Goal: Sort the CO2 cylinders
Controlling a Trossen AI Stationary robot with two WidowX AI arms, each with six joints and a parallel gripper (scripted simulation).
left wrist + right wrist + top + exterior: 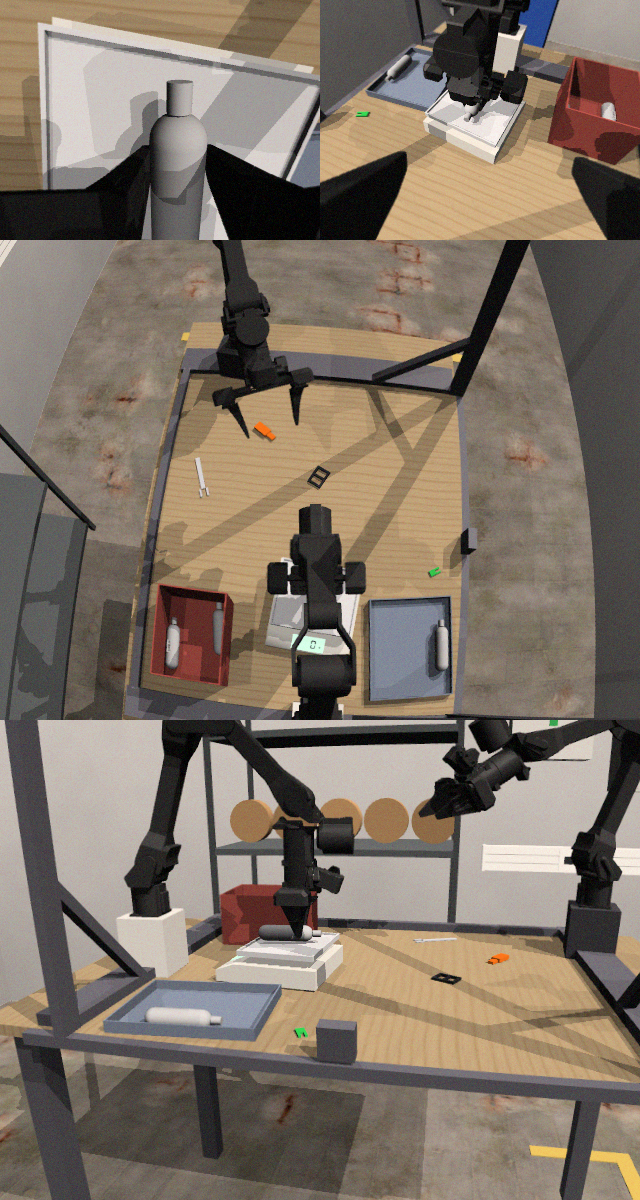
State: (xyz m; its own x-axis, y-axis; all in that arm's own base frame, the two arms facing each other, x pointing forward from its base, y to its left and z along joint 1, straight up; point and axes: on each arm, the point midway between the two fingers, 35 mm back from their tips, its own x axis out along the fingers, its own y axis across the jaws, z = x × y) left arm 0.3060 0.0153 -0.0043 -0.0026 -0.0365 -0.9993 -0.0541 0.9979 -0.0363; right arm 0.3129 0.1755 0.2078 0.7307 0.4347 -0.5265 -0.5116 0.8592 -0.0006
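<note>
My left hand is 60 mm above the scale plate and 20 mm to the right of it. Also, from my left hand: red scrap bin (280 mm ahead, 80 mm below, 60 mm to the left); then blue-grey tray (180 mm to the left, 180 mm behind, 110 mm below); then white scale (80 mm below, 30 mm to the left, 10 mm ahead).
</note>
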